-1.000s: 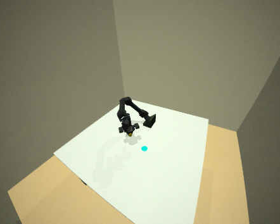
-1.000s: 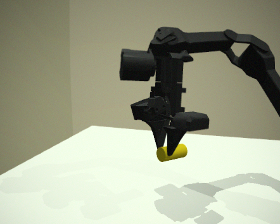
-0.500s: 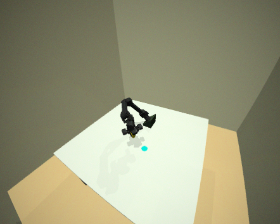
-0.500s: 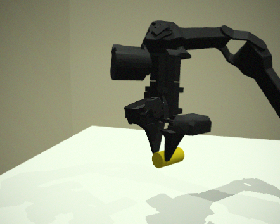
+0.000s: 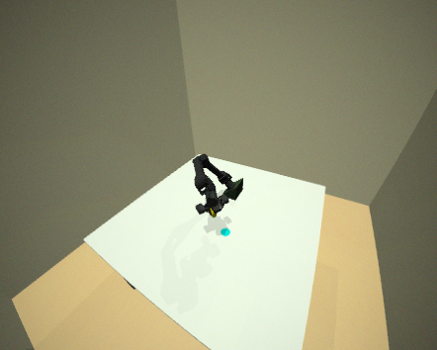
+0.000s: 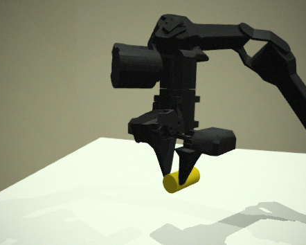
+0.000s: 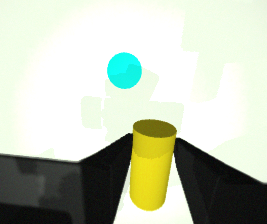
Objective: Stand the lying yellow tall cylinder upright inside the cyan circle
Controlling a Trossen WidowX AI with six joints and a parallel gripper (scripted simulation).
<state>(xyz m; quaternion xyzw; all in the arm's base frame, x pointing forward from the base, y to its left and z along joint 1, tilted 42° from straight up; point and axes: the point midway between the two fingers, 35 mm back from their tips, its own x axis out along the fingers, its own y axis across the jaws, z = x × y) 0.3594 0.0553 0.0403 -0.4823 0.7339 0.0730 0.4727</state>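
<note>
Right now the cyan circle is 70 mm to the left of my gripper tip and 140 mm below it. From my gripper tip the other things lie so: yellow tall cylinder 10 mm behind, 20 mm to the right.
</note>
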